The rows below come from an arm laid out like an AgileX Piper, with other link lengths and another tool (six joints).
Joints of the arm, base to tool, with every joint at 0 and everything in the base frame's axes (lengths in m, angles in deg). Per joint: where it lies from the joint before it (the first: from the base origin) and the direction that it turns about. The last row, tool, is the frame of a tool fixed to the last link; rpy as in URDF.
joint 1: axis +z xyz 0 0 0.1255
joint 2: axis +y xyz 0 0 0
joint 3: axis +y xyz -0.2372 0 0.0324
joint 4: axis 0.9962 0 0.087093 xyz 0.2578 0 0.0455
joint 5: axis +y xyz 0 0 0
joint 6: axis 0.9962 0 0.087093 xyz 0.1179 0 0.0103
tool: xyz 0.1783 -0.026 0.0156 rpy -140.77 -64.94 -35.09
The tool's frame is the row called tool.
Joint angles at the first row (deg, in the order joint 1, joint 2, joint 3, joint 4, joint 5, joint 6):
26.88, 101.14, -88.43, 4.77, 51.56, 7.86
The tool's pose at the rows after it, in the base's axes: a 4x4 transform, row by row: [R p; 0 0 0 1], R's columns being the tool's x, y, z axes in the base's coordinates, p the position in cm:
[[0.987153 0.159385 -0.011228 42.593], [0.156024 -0.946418 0.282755 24.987], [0.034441 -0.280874 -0.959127 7.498], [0 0 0 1]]
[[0.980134 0.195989 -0.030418 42.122], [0.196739 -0.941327 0.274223 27.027], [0.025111 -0.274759 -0.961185 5.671], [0 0 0 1]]
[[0.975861 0.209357 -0.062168 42.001], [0.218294 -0.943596 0.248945 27.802], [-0.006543 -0.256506 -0.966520 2.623], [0 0 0 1]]
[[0.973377 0.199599 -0.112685 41.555], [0.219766 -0.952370 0.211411 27.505], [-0.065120 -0.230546 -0.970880 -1.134], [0 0 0 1]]
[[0.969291 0.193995 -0.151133 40.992], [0.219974 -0.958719 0.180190 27.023], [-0.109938 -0.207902 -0.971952 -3.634], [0 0 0 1]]
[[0.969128 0.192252 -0.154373 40.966], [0.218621 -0.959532 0.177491 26.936], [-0.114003 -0.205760 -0.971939 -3.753], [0 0 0 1]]
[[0.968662 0.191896 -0.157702 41.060], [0.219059 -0.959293 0.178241 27.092], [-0.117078 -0.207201 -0.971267 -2.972], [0 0 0 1]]
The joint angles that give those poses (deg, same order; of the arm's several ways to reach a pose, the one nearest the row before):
31.12, 102.36, -88.54, 4.83, 50.12, 7.86
33.47, 105.10, -88.55, 4.83, 48.03, 7.65
34.35, 109.18, -88.61, 4.83, 46.13, 7.05
34.42, 113.69, -88.61, 4.77, 45.30, 6.88
34.42, 116.60, -88.60, 4.56, 45.27, 6.77
34.37, 116.79, -88.74, 4.51, 45.47, 6.82
34.37, 116.75, -90.52, 4.56, 47.42, 6.93

